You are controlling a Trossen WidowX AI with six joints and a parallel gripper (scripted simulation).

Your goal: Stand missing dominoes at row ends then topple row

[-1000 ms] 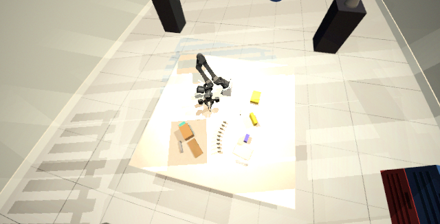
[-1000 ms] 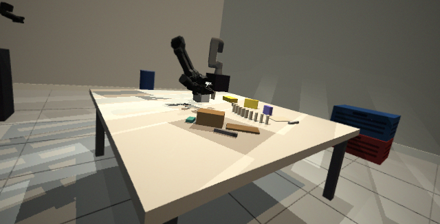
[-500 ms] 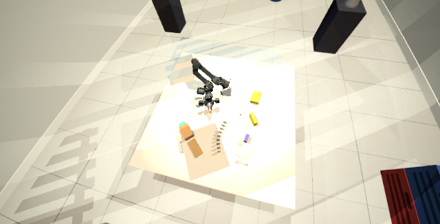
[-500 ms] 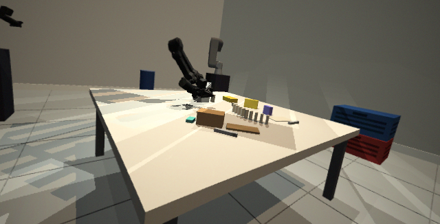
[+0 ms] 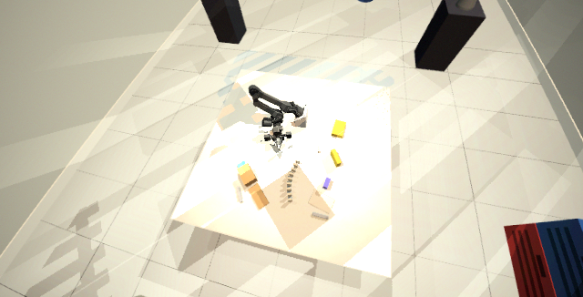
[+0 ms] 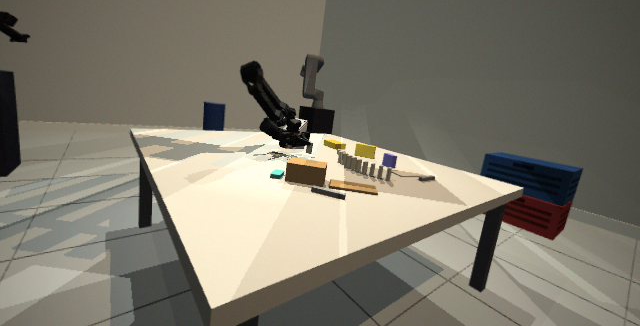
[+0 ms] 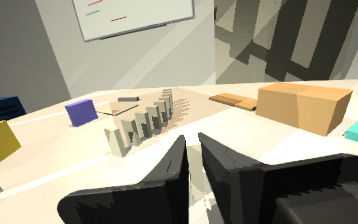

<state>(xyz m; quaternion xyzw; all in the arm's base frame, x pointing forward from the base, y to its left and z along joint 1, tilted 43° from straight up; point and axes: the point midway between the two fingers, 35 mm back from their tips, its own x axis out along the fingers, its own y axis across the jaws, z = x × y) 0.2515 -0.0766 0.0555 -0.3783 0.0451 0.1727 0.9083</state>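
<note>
The yellow block is 30 mm behind my gripper tip, 370 mm to the left of it and 40 mm below it. Also, from my gripper tip: box 210 mm ahead, 160 mm to the right, 50 mm below; then flat board 320 mm ahead, 50 mm to the right, 70 mm below; then teal block 150 mm ahead, 230 mm to the right, 70 mm below.
</note>
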